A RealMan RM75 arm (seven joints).
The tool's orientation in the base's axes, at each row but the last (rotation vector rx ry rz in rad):
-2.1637 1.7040 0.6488
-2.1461 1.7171 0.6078
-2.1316 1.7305 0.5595
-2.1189 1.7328 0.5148
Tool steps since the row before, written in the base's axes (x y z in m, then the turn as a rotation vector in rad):
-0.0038 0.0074 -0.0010 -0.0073 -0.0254 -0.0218
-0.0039 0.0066 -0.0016 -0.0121 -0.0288 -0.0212
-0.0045 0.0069 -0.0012 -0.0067 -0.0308 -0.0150
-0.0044 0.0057 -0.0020 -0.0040 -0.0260 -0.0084
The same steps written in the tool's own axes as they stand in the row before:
-0.0063 0.0018 0.0052 0.0311 0.0125 0.0068
-0.0054 0.0023 0.0052 0.0328 0.0180 0.0052
-0.0061 0.0030 0.0048 0.0324 0.0130 -0.0016
-0.0047 0.0033 0.0048 0.0255 0.0092 -0.0052

